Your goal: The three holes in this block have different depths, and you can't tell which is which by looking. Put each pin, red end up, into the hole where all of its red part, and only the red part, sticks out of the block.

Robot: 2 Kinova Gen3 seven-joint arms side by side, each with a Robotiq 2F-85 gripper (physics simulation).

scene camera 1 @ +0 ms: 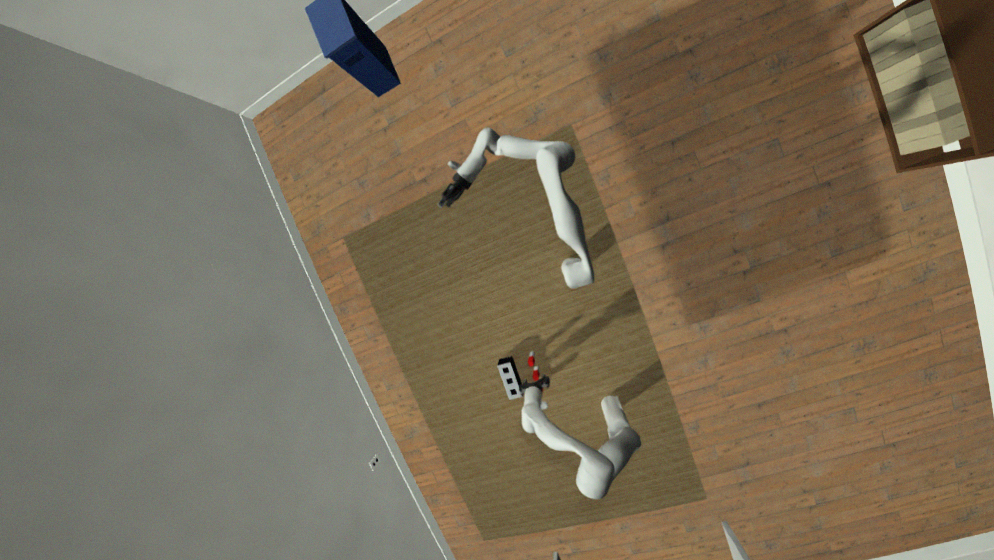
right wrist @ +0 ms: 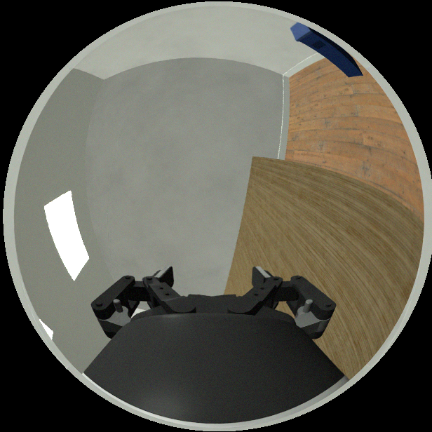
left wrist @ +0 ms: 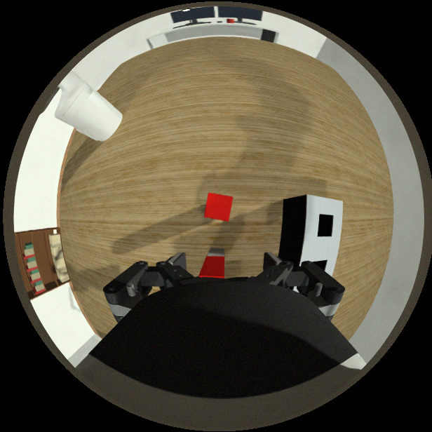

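Seen in the pictures: left gripper, fingertip midpoint: (scene camera 1: pixel 534 378); right gripper, fingertip midpoint: (scene camera 1: pixel 443 206); left arm's base at its link origin: (scene camera 1: pixel 610 403).
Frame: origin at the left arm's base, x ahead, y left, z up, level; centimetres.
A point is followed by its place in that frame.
The block (scene camera 1: pixel 519 385) (left wrist: pixel 293 227) is white on top with black sides; three dark square holes show in the scene view. One pin (scene camera 1: pixel 531 360) @[z 10.7, x 25.7, y -39.7 cm] (left wrist: pixel 218 207) stands upright, red end up, beside the block. A second pin (scene camera 1: pixel 535 374) @[z 9.1, x 27.1, y -31.8 cm] (left wrist: pixel 213 266) also stands red end up, nearer the left gripper, its grey part showing below the red. No third pin can be made out. My left gripper (scene camera 1: pixel 535 384) @[z 7.3, x 28.6, y -29.3 cm] (left wrist: pixel 224 261) is open, its fingers apart on either side of the second pin's red part in the left wrist view. My right gripper (scene camera 1: pixel 443 203) @[z 23.0, x 30.3, y -118.7 cm] (right wrist: pixel 212 276) is open and empty, far from block and pins.
The block and pins are on a wood-grain surface (scene camera 1: pixel 431 299) @[z 0.0, x 64.1, y -84.5 cm] (left wrist: pixel 165 100) (right wrist: pixel 320 240). Part of the white right arm (left wrist: pixel 90 114) shows at the upper left of the left wrist view. A blue cabinet (scene camera 1: pixel 351 48) (right wrist: pixel 327 50) stands off the surface.
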